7 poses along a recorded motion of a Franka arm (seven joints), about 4.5 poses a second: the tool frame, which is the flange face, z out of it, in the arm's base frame.
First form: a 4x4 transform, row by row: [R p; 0 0 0 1], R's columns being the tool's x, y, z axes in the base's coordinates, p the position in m. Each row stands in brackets.
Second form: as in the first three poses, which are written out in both.
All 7 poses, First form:
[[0.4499, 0.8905, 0.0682, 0.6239], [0.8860, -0.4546, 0.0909, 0.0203], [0.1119, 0.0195, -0.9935, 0.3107], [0, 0, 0, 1]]
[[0.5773, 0.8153, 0.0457, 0.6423], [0.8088, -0.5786, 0.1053, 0.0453], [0.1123, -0.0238, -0.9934, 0.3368], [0, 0, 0, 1]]
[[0.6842, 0.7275, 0.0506, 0.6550], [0.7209, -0.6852, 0.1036, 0.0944], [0.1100, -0.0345, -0.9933, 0.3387], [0, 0, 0, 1]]
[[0.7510, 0.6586, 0.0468, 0.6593], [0.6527, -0.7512, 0.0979, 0.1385], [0.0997, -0.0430, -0.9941, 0.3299], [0, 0, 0, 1]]
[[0.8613, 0.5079, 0.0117, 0.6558], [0.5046, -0.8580, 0.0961, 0.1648], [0.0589, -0.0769, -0.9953, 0.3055], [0, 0, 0, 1]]
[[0.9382, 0.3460, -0.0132, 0.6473], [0.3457, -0.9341, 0.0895, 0.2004], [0.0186, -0.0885, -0.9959, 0.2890], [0, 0, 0, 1]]
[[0.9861, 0.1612, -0.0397, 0.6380], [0.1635, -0.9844, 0.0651, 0.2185], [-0.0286, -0.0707, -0.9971, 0.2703], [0, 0, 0, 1]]
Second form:
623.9, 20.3, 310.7, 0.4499, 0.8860, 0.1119, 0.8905, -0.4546, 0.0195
642.3, 45.3, 336.8, 0.5773, 0.8088, 0.1123, 0.8153, -0.5786, -0.0238
655.0, 94.4, 338.7, 0.6842, 0.7209, 0.1100, 0.7275, -0.6852, -0.0345
659.3, 138.5, 329.9, 0.7510, 0.6527, 0.0997, 0.6586, -0.7512, -0.0430
655.8, 164.8, 305.5, 0.8613, 0.5046, 0.0589, 0.5079, -0.8580, -0.0769
647.3, 200.4, 289.0, 0.9382, 0.3457, 0.0186, 0.3460, -0.9341, -0.0885
638.0, 218.5, 270.3, 0.9861, 0.1635, -0.0286, 0.1612, -0.9844, -0.0707

